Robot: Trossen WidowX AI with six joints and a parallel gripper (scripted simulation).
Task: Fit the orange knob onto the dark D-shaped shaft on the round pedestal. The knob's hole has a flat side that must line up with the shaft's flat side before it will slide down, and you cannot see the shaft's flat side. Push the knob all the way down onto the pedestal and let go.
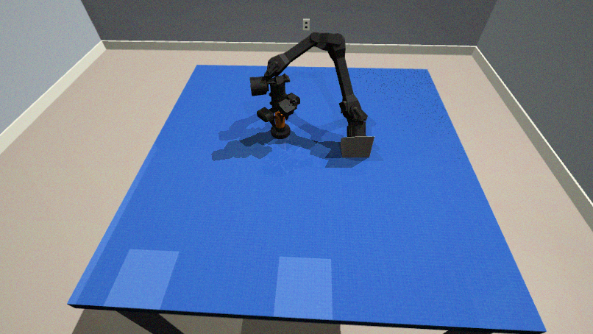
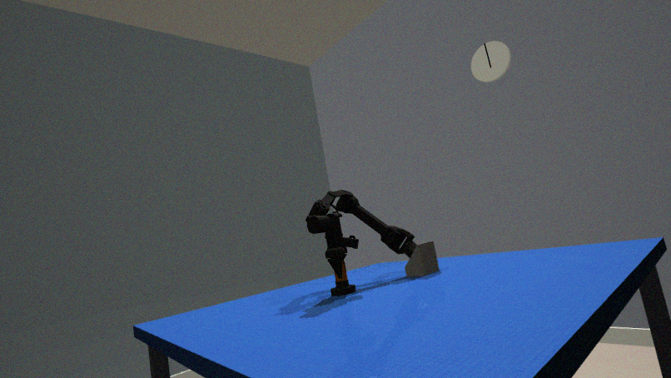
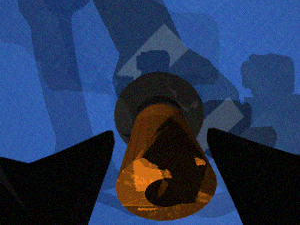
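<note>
Right now my gripper tip is 20 mm below the orange knob. Round my gripper tip: dark round pedestal 20 mm below.
</note>
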